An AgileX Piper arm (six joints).
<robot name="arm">
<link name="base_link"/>
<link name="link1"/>
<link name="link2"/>
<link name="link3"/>
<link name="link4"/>
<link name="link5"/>
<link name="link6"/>
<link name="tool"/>
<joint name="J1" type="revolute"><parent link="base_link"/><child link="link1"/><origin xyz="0 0 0.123" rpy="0 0 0"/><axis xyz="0 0 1"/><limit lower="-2.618" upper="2.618"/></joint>
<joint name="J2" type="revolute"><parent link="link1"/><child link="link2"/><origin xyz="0 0 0" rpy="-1.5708 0 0"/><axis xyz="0 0 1"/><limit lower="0" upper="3.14"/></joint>
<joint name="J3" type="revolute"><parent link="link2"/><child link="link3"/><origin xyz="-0.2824 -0.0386 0" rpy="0 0 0"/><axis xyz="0 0 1"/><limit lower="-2.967" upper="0"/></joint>
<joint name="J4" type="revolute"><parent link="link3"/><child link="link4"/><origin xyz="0.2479 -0.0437 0" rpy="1.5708 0 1.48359"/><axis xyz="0 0 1"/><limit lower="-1.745" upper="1.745"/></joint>
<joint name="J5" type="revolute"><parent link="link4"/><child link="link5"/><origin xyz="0 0 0" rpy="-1.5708 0 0"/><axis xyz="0 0 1"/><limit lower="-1.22" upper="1.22"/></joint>
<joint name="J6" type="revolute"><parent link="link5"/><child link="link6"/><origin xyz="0 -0.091 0" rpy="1.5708 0 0"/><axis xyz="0 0 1"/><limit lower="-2.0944" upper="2.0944"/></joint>
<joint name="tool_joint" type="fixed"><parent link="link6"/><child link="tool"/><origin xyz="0 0 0" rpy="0 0 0"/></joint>
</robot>
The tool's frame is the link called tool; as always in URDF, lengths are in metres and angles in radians.
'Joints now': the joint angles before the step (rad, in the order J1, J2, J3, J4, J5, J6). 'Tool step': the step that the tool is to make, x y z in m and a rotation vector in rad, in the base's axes. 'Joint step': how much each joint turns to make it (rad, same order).
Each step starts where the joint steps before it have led.
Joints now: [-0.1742 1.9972 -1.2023 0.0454 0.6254 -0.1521]
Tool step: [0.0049 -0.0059 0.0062 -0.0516 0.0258 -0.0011]
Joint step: [-0.0001 0.0082 -0.0457 -0.0892 0.0540 0.0592]
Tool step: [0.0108 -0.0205 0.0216 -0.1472 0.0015 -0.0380]
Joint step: [-0.0126 0.0022 -0.0950 -0.2104 0.0827 0.1427]
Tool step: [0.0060 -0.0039 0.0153 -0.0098 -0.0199 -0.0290]
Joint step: [-0.0041 -0.0065 -0.0544 -0.0056 0.0444 0.0192]
